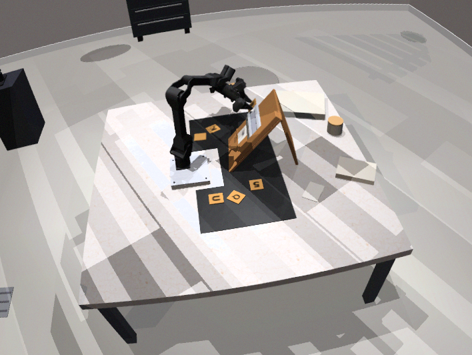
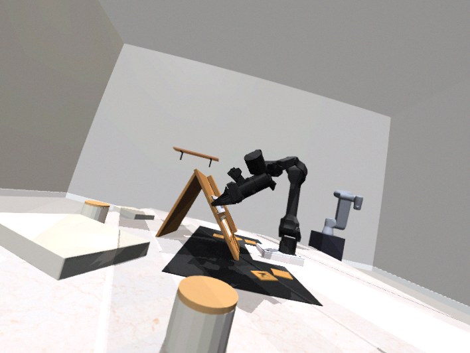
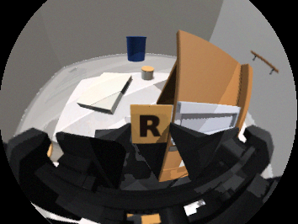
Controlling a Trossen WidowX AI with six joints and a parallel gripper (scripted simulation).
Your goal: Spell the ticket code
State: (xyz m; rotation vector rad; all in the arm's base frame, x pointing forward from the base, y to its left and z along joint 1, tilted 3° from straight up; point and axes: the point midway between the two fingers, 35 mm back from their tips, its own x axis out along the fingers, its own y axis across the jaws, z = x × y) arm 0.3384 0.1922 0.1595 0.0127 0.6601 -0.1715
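Right now the white ticket is 110 mm to the right of my gripper tip, 70 mm below it and 70 mm behind it. Also, from my gripper tip: orange letter tile right at my gripper tip; then black mat 200 mm to the right, 170 mm behind, 160 mm below; then white card 460 mm to the right, 160 mm below, 160 mm ahead.
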